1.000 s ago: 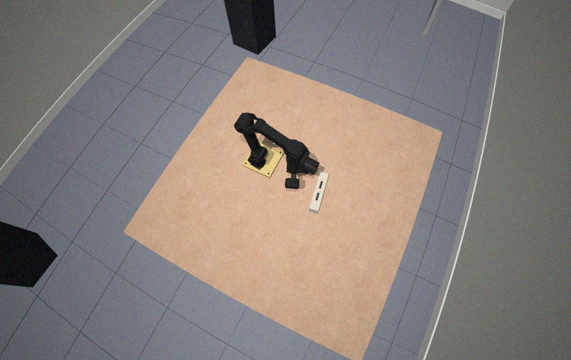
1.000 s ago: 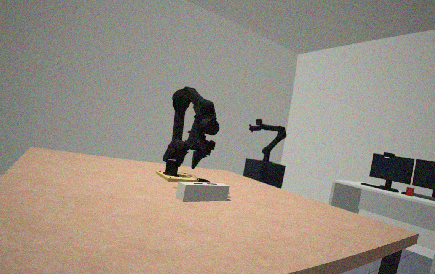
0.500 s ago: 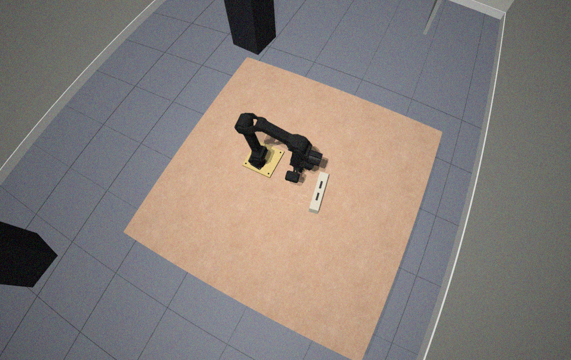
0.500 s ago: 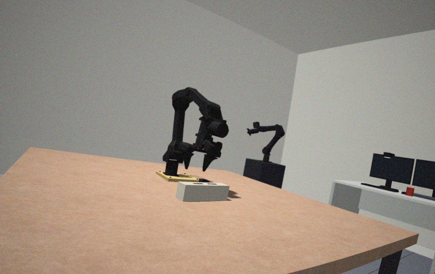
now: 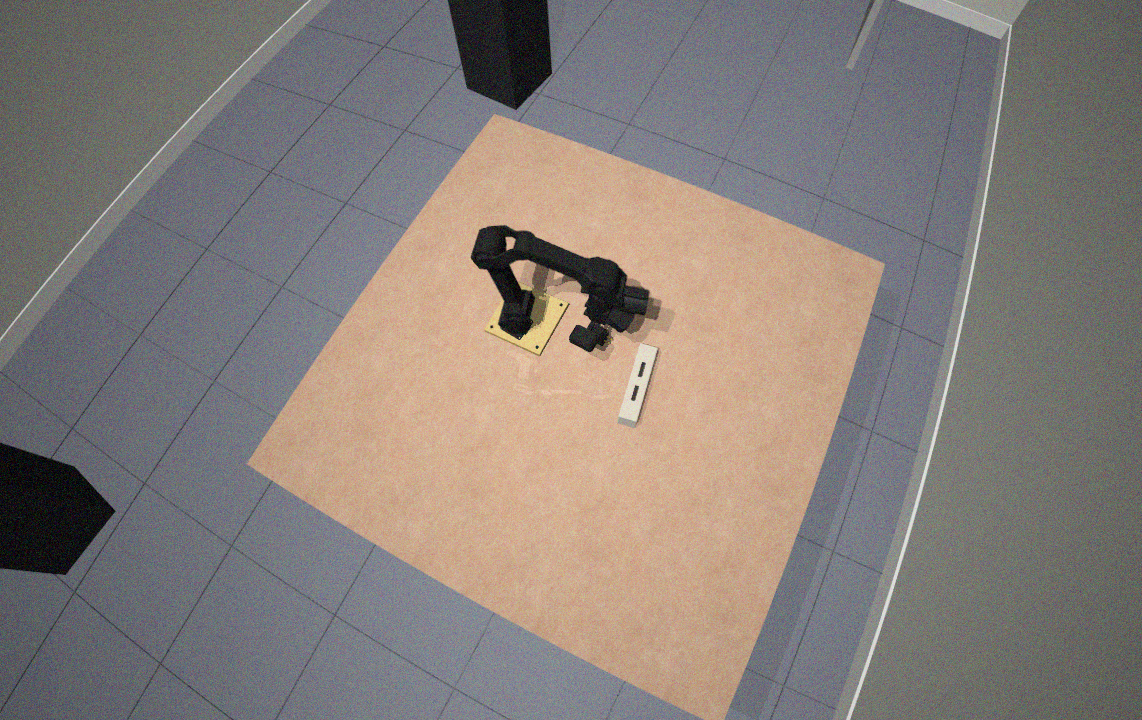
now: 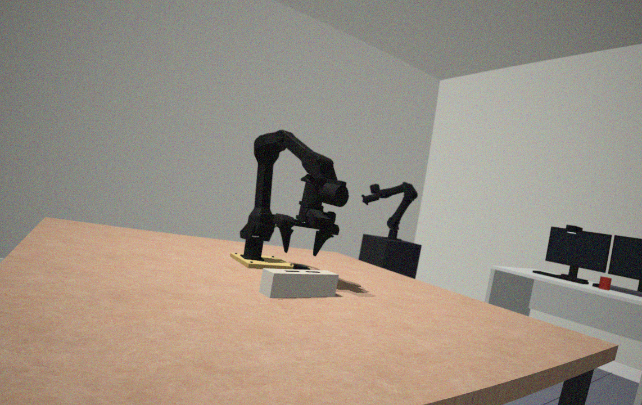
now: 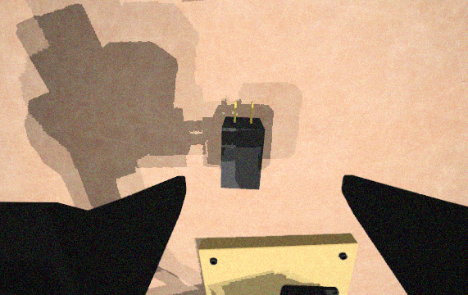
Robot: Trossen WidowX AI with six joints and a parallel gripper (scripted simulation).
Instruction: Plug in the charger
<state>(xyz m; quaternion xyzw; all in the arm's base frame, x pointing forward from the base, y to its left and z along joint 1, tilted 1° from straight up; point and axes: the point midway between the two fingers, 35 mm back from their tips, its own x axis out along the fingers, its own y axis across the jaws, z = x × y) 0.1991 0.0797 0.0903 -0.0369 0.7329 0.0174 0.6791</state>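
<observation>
Right now my gripper tip is 50 mm above the charger, 10 mm to the right of it and 10 mm short of it.
</observation>
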